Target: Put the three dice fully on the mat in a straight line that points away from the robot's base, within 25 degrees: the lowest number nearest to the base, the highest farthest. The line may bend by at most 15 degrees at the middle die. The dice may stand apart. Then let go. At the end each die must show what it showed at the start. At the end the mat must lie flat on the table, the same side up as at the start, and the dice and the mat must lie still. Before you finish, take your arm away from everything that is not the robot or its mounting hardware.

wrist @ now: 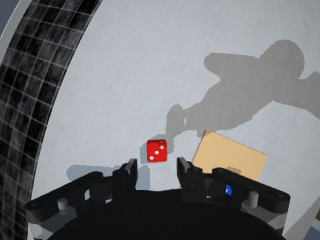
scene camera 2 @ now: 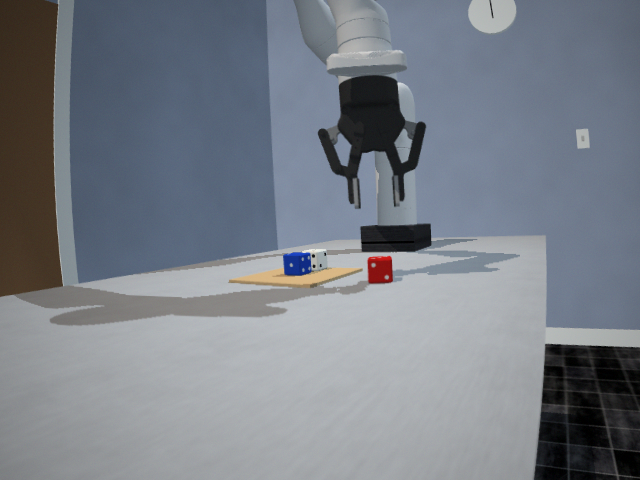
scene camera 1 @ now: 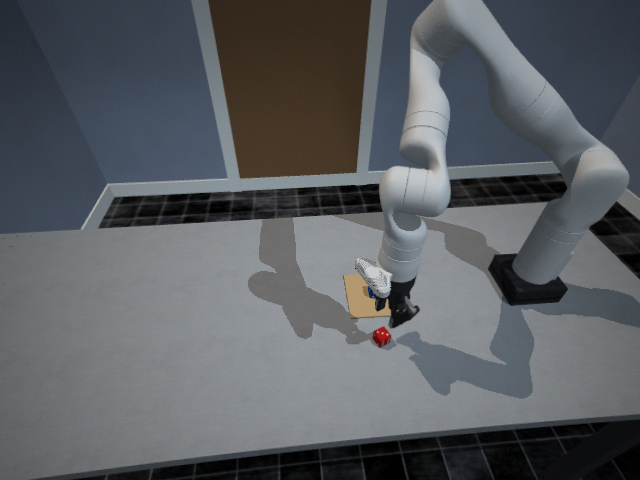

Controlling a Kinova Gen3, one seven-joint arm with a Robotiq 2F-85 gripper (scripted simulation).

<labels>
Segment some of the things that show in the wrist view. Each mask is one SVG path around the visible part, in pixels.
My gripper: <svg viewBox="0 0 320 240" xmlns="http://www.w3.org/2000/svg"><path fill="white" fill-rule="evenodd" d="M291 197L286 192L225 168L213 168L212 173L203 173L202 168L195 167L192 162L186 161L184 157L177 157L177 178L182 187L181 190L136 190L135 186L138 179L137 159L130 159L128 163L122 164L120 169L114 170L112 176L103 177L102 172L90 172L25 204L24 208L34 240L286 240L282 233ZM226 184L231 188L231 195L226 193Z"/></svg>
A tan mat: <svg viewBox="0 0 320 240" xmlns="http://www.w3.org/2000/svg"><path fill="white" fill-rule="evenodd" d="M206 129L192 160L194 166L202 168L203 173L212 173L213 168L222 167L257 181L268 156Z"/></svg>
</labels>
